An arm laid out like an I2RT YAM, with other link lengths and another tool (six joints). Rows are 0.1 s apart.
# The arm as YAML. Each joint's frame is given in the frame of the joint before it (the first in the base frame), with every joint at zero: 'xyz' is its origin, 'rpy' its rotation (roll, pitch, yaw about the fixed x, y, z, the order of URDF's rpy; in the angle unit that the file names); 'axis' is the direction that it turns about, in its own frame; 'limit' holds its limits. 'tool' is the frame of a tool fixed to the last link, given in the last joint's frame.
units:
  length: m
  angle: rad
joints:
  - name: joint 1
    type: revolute
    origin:
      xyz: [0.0, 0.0, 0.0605]
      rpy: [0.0, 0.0, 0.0]
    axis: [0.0, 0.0, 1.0]
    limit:
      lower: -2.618
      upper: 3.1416
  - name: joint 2
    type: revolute
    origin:
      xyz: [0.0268, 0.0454, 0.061]
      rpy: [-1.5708, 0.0, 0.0]
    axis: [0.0, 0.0, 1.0]
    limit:
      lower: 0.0
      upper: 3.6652
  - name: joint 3
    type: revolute
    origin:
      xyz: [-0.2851, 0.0, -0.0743]
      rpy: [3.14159, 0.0, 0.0]
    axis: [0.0, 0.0, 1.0]
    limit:
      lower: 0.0
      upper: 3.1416
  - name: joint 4
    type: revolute
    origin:
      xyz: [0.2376, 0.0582, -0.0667]
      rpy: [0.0, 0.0, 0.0]
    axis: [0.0, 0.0, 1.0]
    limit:
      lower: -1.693
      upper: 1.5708
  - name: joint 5
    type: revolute
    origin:
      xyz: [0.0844, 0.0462, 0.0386]
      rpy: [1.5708, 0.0, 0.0]
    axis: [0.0, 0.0, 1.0]
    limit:
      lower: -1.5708
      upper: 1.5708
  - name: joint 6
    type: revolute
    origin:
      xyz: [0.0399, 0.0, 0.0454]
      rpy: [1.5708, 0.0, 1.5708]
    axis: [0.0, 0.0, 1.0]
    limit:
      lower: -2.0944
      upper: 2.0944
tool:
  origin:
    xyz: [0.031, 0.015, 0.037]
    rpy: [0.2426, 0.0, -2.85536]
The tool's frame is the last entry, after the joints.
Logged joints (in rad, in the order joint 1, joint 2, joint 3, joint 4, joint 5, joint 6), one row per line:
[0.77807 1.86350 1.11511 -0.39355 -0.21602 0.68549]
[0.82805 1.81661 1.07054 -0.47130 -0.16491 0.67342]
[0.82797 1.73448 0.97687 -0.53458 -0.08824 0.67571]
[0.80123 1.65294 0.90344 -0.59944 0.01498 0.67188]
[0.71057 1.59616 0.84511 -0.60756 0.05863 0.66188]
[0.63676 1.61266 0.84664 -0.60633 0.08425 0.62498]
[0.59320 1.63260 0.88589 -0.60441 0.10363 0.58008]
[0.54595 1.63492 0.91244 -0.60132 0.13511 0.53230]
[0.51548 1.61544 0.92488 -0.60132 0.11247 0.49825]
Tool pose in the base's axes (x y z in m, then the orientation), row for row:
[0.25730 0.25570 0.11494 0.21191 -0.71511 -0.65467 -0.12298]
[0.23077 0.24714 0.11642 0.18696 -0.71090 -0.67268 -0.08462]
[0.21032 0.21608 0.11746 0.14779 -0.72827 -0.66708 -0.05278]
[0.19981 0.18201 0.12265 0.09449 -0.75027 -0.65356 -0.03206]
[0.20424 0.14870 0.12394 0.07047 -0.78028 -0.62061 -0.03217]
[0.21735 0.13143 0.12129 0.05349 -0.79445 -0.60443 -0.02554]
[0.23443 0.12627 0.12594 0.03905 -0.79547 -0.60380 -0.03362]
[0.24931 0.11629 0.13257 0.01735 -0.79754 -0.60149 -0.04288]
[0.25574 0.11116 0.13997 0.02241 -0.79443 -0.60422 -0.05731]
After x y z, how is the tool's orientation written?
As a quaternion, w x y z.
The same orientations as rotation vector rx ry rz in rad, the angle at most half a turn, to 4 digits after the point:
[-1.9863 -1.8184 -0.3416]
[-2.0013 -1.8937 -0.2382]
[-2.0949 -1.9189 -0.1518]
[-2.2250 -1.9382 -0.0951]
[-2.3471 -1.8668 -0.0968]
[-2.4143 -1.8368 -0.0776]
[-2.4388 -1.8511 -0.1031]
[-2.4782 -1.8690 -0.1332]
[-2.4608 -1.8716 -0.1775]

